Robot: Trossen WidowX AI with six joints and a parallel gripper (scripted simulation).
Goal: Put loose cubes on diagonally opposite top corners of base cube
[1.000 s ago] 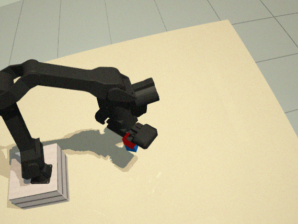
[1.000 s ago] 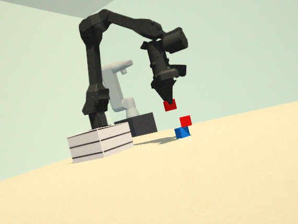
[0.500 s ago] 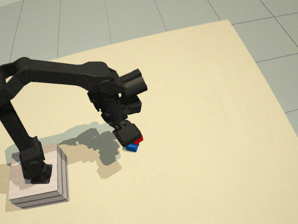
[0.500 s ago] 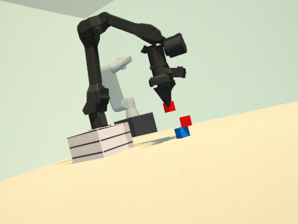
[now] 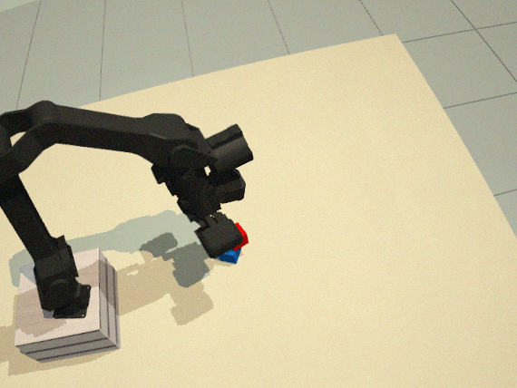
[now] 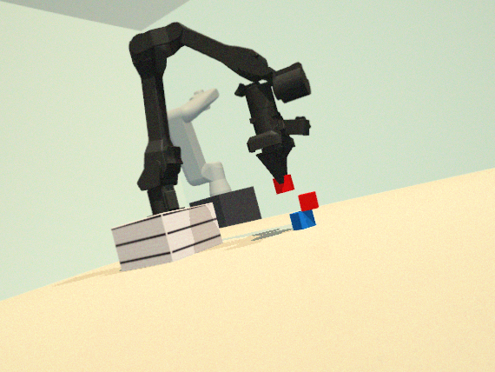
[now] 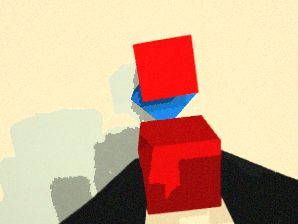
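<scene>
Now: gripper tip 50 mm above the red cube, 40 mm short of it and 20 mm to the right of it. Round my gripper tip: blue cube: 80 mm below, 20 mm ahead, 10 mm to the left.
</scene>
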